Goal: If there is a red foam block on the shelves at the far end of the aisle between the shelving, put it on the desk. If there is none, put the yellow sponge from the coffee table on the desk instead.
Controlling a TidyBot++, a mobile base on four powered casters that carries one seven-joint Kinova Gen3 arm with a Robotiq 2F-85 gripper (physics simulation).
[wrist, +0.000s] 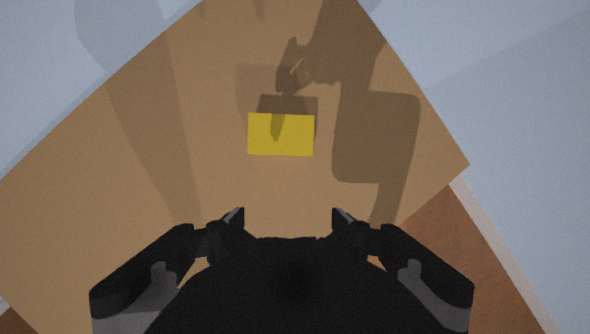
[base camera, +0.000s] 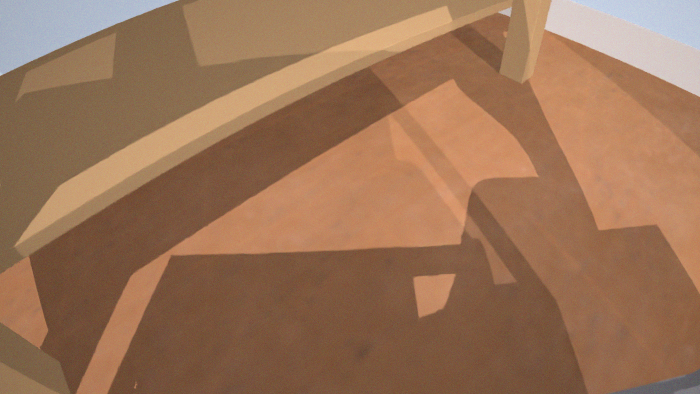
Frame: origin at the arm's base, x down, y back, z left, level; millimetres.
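Seen in the pictures: gripper, between the fingertips: [wrist: 288,217].
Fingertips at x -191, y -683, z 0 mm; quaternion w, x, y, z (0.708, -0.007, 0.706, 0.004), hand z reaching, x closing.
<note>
A point is followed by its place in that frame.
The yellow sponge [wrist: 280,140] @[x -99, y -766, z 14 mm] lies flat on the wooden coffee table [wrist: 75,200] @[x -54, y -651, z 392 mm], in the upper middle of the wrist view, with its long sides running across the picture. My gripper [wrist: 288,217] @[x -191, y -683, z 0 mm] is open and empty above the table. In the picture the sponge lies beyond the fingertips, roughly centred between them, and is not touched. The exact height of the fingers above the table cannot be told. A red foam block, the shelves and the desk do not show in either view.
In the base view a wooden rail [base camera: 250,100] @[x 246, y -430, z 89 mm] and a leg [base camera: 525,45] @[x 321, y -712, z -323 mm] of low furniture stand close ahead over the brown floor [base camera: 325,200] @[x 396, y -435, z 28 mm]. Pale blue walls [wrist: 530,125] @[x 29, y -846, z -652 mm] meet the table's far edges. Shadows of the arm fall on the tabletop near the sponge.
</note>
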